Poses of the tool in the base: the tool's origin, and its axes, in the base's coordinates. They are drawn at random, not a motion.
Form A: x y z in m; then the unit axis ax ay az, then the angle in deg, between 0 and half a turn.
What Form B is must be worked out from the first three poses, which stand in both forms.
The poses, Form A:
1: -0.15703, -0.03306, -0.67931, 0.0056, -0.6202, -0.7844, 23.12
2: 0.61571, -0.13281, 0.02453, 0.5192, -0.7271, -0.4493, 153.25
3: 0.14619, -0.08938, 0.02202, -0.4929, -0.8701, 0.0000, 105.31
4: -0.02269, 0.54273, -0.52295, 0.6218, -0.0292, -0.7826, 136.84
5: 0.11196, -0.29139, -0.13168, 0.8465, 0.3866, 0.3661, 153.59
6: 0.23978, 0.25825, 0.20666, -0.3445, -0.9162, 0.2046, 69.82
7: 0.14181, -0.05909, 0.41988, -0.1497, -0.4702, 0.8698, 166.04
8: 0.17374, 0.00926, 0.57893, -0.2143, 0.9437, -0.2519, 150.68
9: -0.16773, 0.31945, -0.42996, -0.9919, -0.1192, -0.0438, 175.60
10: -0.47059, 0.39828, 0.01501, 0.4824, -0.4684, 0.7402, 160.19
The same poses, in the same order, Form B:
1: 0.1, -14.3, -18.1, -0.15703, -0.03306, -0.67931
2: 79.6, -111.4, -68.9, 0.61571, -0.13281, 0.02453
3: -51.9, -91.6, 0.0, 0.14619, -0.08938, 0.02202
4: 85.1, -4.0, -107.1, -0.02269, 0.54273, -0.52295
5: 130.0, 59.4, 56.2, 0.11196, -0.29139, -0.13168
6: -24.1, -64.0, 14.3, 0.23978, 0.25825, 0.20666
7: -24.9, -78.1, 144.4, 0.14181, -0.05909, 0.41988
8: -32.3, 142.2, -38.0, 0.17374, 0.00926, 0.57893
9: -174.2, -20.9, -7.7, -0.16773, 0.31945, -0.42996
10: 77.3, -75.0, 118.6, -0.47059, 0.39828, 0.01501
